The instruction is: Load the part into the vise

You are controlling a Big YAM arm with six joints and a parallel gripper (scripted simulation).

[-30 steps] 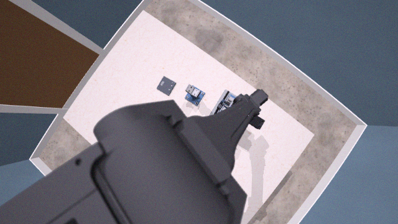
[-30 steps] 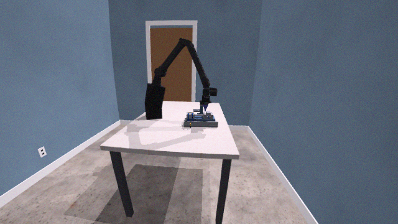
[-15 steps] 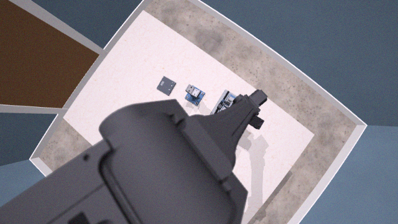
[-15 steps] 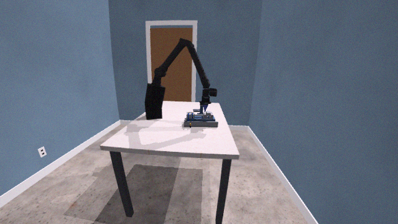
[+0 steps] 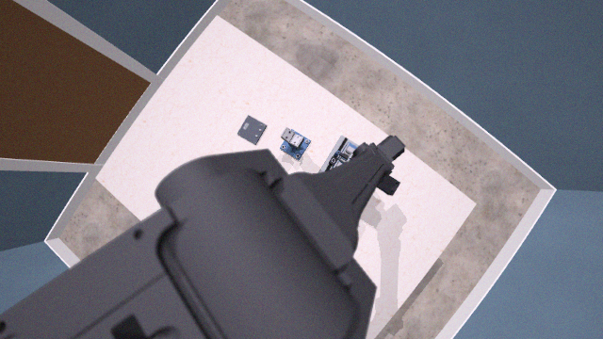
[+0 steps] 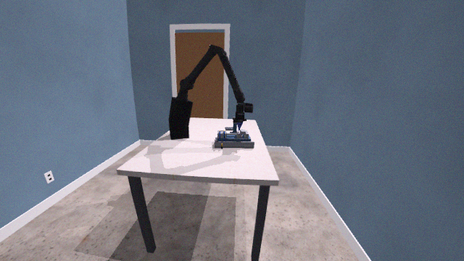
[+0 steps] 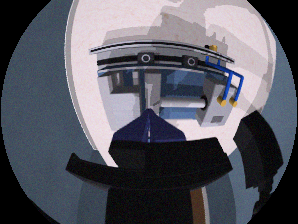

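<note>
My hand is 30 mm short of the part and 30 mm above it. Round my hand: dark square plate 20 mm behind, 410 mm to the left, 110 mm below.
</note>
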